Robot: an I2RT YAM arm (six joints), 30 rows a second.
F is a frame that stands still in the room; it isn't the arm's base.
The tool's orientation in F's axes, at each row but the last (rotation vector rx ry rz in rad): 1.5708, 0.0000, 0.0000; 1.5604, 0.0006, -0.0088; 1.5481, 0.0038, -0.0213; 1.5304, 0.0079, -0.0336
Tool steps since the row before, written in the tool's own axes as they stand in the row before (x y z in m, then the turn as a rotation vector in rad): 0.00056, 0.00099, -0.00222, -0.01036, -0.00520, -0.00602; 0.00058, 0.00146, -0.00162, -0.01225, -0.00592, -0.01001; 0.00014, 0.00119, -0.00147, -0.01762, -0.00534, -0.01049; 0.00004, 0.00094, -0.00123, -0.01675, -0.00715, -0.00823
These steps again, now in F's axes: 0.00056, 0.00222, 0.00099, -0.01036, 0.00602, -0.00520; 0.00060, 0.00163, 0.00144, -0.01223, 0.01001, -0.00595; 0.00018, 0.00149, 0.00115, -0.01759, 0.01057, -0.00530; 0.00008, 0.00127, 0.00089, -0.01680, 0.00822, -0.00704
